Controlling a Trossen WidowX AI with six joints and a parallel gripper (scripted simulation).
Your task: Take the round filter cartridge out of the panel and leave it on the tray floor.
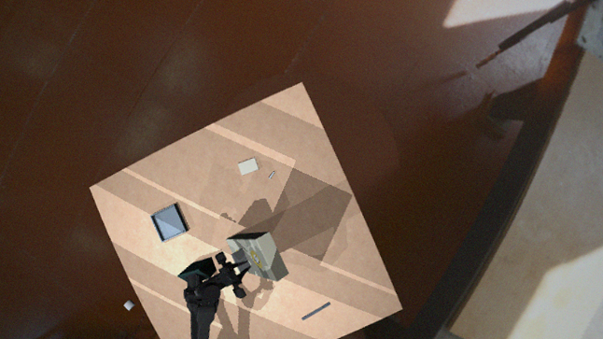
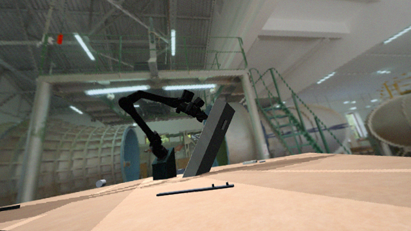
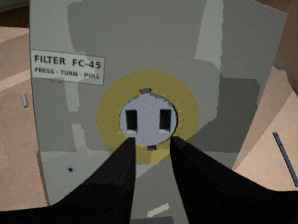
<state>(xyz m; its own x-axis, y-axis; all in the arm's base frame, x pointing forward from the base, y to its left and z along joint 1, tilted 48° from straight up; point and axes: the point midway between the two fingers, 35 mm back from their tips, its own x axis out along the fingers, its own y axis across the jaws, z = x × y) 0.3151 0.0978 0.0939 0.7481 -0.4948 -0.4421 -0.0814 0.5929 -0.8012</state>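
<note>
Now: gripper tip 4 cm short of the round grey filter cartridge and 3 cm above it. Also, from my gripper tip: grey bracket 12 cm below, 6 cm behind; then pin 28 cm to the left, 28 cm below, 20 cm ahead; then grey service panel 11 cm below.
</note>
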